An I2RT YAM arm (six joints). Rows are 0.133 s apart.
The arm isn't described. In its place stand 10 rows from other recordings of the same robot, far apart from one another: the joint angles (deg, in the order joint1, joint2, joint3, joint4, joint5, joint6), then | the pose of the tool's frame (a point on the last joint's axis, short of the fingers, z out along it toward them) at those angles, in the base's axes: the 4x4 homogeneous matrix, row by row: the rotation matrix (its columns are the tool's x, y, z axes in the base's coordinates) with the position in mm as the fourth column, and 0 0 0 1 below.
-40.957 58.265 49.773 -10.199 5.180 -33.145 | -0.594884, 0.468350, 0.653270, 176.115; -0.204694, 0.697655, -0.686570, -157.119; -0.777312, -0.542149, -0.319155, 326.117; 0, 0, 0, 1
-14.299 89.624 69.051 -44.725 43.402 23.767 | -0.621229, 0.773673, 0.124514, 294.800; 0.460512, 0.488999, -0.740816, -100.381; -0.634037, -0.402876, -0.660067, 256.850; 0, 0, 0, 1
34.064 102.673 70.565 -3.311 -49.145 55.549 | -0.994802, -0.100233, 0.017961, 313.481; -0.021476, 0.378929, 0.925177, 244.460; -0.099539, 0.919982, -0.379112, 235.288; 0, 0, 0, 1
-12.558 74.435 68.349 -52.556 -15.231 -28.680 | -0.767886, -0.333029, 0.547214, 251.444; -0.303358, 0.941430, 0.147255, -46.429; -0.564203, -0.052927, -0.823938, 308.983; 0, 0, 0, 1
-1.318 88.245 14.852 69.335 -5.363 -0.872 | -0.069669, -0.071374, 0.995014, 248.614; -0.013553, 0.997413, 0.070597, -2.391; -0.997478, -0.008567, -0.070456, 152.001; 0, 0, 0, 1
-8.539 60.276 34.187 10.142 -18.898 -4.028 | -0.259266, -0.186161, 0.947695, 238.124; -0.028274, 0.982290, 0.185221, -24.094; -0.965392, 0.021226, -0.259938, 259.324; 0, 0, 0, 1
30.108 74.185 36.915 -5.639 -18.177 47.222 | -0.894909, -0.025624, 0.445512, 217.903; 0.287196, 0.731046, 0.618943, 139.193; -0.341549, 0.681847, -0.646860, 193.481; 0, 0, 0, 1
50.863 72.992 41.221 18.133 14.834 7.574 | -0.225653, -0.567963, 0.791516, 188.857; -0.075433, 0.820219, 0.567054, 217.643; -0.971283, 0.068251, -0.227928, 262.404; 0, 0, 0, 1
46.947 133.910 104.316 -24.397 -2.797 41.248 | -0.909321, -0.199376, 0.365217, 347.011; -0.008683, 0.886628, 0.462402, 373.980; -0.416004, 0.417301, -0.807961, 146.251; 0, 0, 0, 1
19.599 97.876 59.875 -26.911 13.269 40.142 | -0.803589, 0.370545, 0.465770, 315.736; 0.379933, 0.921737, -0.077795, 103.749; -0.458144, 0.114447, -0.881479, 173.052; 0, 0, 0, 1
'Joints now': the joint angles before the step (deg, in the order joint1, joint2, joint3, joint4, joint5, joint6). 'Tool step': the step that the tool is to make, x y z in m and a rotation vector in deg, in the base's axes. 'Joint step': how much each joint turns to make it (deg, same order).
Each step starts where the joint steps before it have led.
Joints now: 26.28, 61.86, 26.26, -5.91, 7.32, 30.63
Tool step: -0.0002, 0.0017, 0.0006, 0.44, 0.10, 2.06
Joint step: 0.15, 0.02, 0.10, 0.13, -1.72, -0.94
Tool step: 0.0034, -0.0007, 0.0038, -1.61, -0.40, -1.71
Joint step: -0.21, 0.51, 1.26, -1.08, 2.20, -0.22
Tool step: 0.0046, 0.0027, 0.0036, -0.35, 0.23, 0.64
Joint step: 0.05, 1.25, 1.59, -0.63, -0.30, -0.55
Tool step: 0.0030, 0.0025, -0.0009, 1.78, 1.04, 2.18
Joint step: -0.27, 1.20, 0.48, 0.58, -3.20, -0.11
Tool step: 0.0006, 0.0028, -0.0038, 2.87, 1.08, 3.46
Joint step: -0.18, 0.88, -0.55, 1.72, -4.75, -0.16
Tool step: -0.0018, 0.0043, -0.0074, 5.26, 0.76, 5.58
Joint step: 0.00, 0.88, -2.01, 4.51, -7.54, 0.17
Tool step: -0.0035, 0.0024, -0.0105, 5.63, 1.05, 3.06
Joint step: 0.03, 1.01, -3.00, 5.98, -5.84, 2.41
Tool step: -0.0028, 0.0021, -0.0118, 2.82, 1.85, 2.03
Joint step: 0.27, 1.98, -2.16, 4.14, -3.45, 1.60
